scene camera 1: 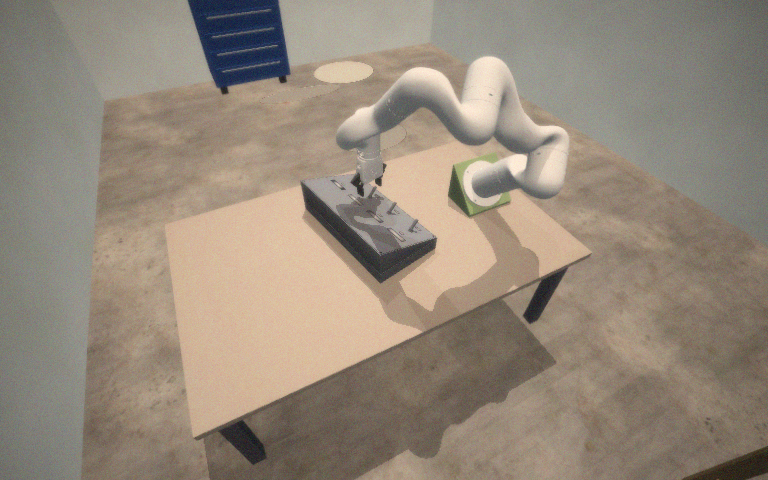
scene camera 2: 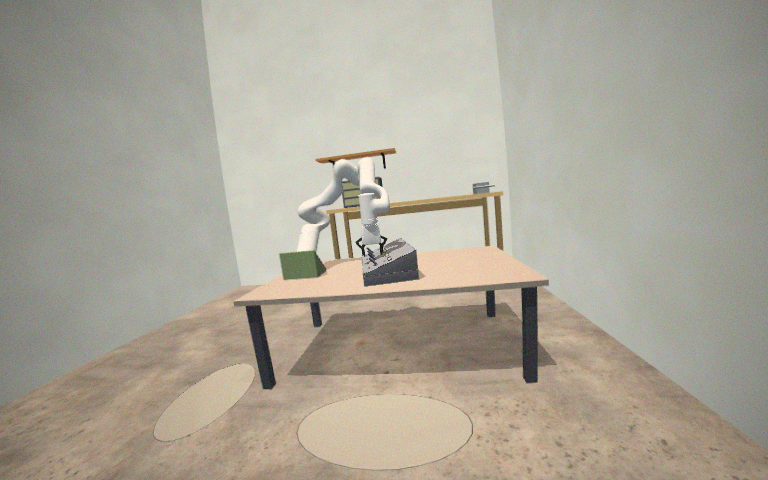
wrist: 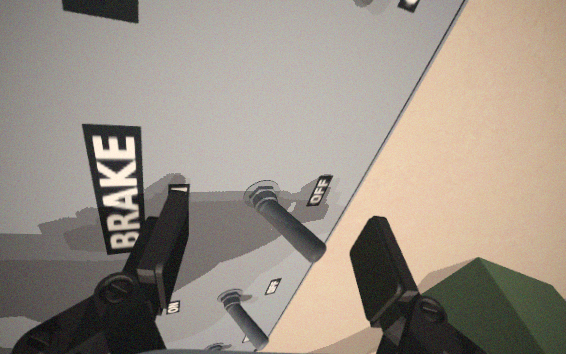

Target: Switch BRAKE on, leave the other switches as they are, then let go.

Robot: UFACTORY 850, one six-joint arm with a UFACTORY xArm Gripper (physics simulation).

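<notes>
The grey sloped switch panel (scene camera 1: pixel 322 185) (scene camera 2: pixel 391 275) (wrist: pixel 225 100) stands on the table. The BRAKE label (wrist: pixel 121 192) is partly covered by the left finger in the wrist view. The BRAKE lever (scene camera 1: pixel 372 192) (wrist: pixel 291 226) leans toward its OFF label (wrist: pixel 320 190); its ON label (wrist: pixel 178 188) is mostly hidden behind that finger. My gripper (scene camera 1: pixel 370 189) (scene camera 2: pixel 372 252) (wrist: pixel 278 224) is open and low over the panel, one finger on each side of the BRAKE lever in the wrist view, holding nothing. A neighbouring lever (scene camera 1: pixel 391 207) (wrist: pixel 248 322) also leans toward OFF.
Another lever (scene camera 1: pixel 414 225) stands at the panel's near end. The green wedge base (scene camera 1: pixel 457 191) (scene camera 2: pixel 299 266) (wrist: pixel 480 305) carries the arm on the table (scene camera 1: pixel 254 316) (scene camera 2: pixel 464 271) (wrist: pixel 475 150). A blue cabinet (scene camera 1: pixel 249 42) and a wooden bench (scene camera 2: pixel 436 204) stand away from the table.
</notes>
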